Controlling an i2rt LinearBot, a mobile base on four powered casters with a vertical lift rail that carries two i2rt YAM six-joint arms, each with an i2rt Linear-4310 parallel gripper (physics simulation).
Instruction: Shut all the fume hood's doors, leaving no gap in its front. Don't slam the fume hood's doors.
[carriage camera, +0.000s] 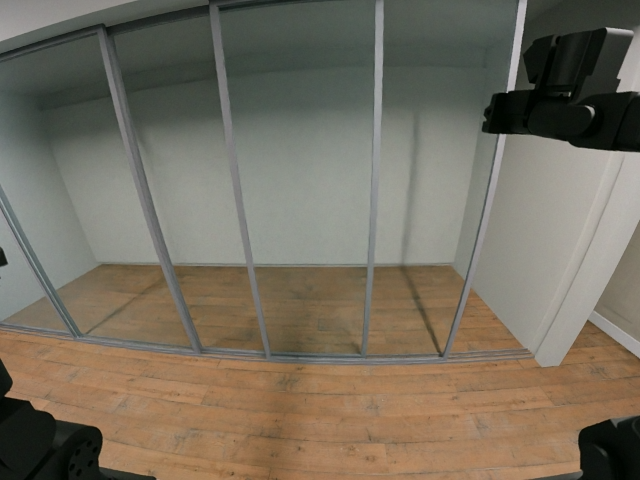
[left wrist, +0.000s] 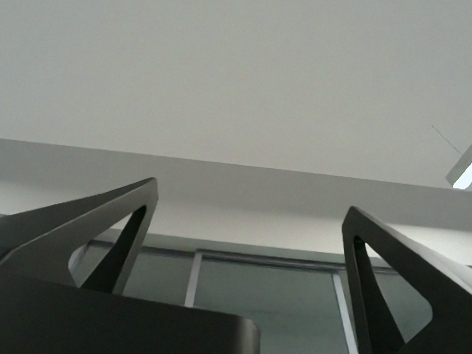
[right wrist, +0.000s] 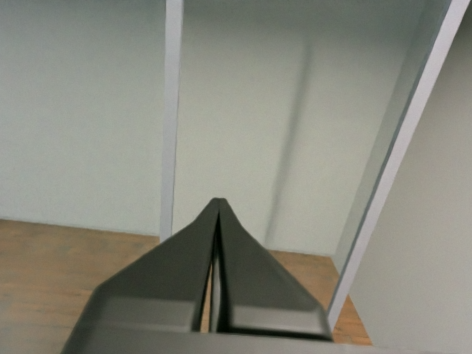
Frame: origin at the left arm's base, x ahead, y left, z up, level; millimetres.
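Where they show: left gripper, fingertip midpoint: (left wrist: 251, 202); right gripper, fingertip midpoint: (carriage camera: 485, 112) (right wrist: 218, 208).
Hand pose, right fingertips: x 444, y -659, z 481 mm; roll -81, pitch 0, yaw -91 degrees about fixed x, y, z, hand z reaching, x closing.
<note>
After its pixels a point has its place.
The fume hood (carriage camera: 317, 358) {x 931, y -234, z -838 mm} (left wrist: 270, 262) {x 930, y -229, z 957 mm} has tall sliding glass doors in grey frames across the carriage view. The rightmost door's edge post (carriage camera: 488, 202) {x 901, y -1055, z 172 mm} (right wrist: 400, 140) {x 901, y -1054, z 437 mm} stands apart from the white jamb (carriage camera: 581, 281) {x 838, y -1696, z -248 mm}. An unglazed gap lies between them, with the inner side wall (carriage camera: 537, 217) {x 1246, y -1705, z -15 mm} (right wrist: 425, 250) {x 1362, y -1709, z -161 mm} seen through it. My right gripper (carriage camera: 487, 116) {x 444, y -659, z 481 mm} (right wrist: 218, 208) {x 444, y -659, z 481 mm} is shut and empty, raised in front of the hood's right part; whether it touches a door cannot be told. My left gripper (left wrist: 251, 202) {x 34, y -8, z 434 mm} is open and empty, tilted towards the ceiling.
A wooden floor (carriage camera: 330, 413) {x 608, y -314, z -885 mm} runs along the hood's front, with its low bottom track. Beyond the jamb at the right are a beige wall and white baseboard (carriage camera: 615, 333) {x 966, y -2476, z -841 mm}. A ceiling lamp (left wrist: 462, 175) {x 487, y -978, z 1193 mm} shows at the left wrist view's right edge.
</note>
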